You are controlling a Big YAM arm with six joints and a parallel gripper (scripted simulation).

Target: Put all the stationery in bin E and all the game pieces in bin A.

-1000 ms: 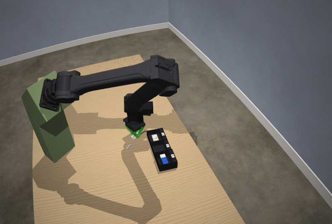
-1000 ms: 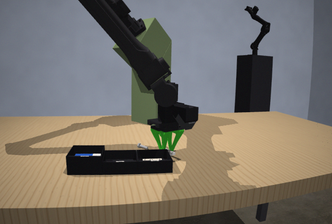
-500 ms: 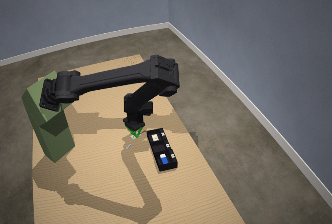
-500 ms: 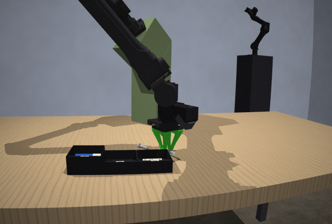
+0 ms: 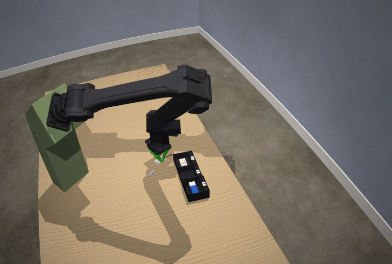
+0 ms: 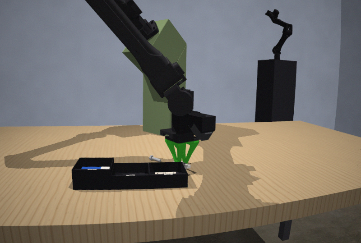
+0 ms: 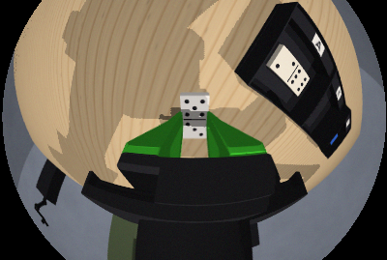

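Now: hand 8 cm short of the white domino and 7 cm to the left of it. The rest, counted from my hand: grey bolt (6 cm behind, 6 cm to the right); joined black bins (8 cm ahead, 15 cm to the right, 1 cm above); blue-and-white eraser (6 cm ahead, 22 cm to the right, 1 cm above).
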